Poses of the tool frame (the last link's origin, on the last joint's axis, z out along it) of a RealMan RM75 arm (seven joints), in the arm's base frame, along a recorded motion.
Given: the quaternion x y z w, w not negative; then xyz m.
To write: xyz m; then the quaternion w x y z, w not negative. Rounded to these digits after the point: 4 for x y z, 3 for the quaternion.
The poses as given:
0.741, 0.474, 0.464, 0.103, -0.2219, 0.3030, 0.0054
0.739, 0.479, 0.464, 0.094, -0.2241, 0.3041, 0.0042
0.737, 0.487, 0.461, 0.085, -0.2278, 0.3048, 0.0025
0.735, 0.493, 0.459, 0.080, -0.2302, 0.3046, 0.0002
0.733, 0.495, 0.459, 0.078, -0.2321, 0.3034, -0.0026
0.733, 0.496, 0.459, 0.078, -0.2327, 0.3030, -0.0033
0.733, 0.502, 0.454, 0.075, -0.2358, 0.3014, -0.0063
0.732, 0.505, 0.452, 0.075, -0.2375, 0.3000, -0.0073
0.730, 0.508, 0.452, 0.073, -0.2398, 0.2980, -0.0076
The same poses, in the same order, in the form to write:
-0.2219, 0.3030, 0.0054, 0.103, 0.741, 0.474, 0.464
-0.2241, 0.3041, 0.0042, 0.094, 0.739, 0.479, 0.464
-0.2278, 0.3048, 0.0025, 0.085, 0.737, 0.487, 0.461
-0.2302, 0.3046, 0.0002, 0.080, 0.735, 0.493, 0.459
-0.2321, 0.3034, -0.0026, 0.078, 0.733, 0.495, 0.459
-0.2327, 0.3030, -0.0033, 0.078, 0.733, 0.496, 0.459
-0.2358, 0.3014, -0.0063, 0.075, 0.733, 0.502, 0.454
-0.2375, 0.3000, -0.0073, 0.075, 0.732, 0.505, 0.452
-0.2398, 0.2980, -0.0076, 0.073, 0.730, 0.508, 0.452

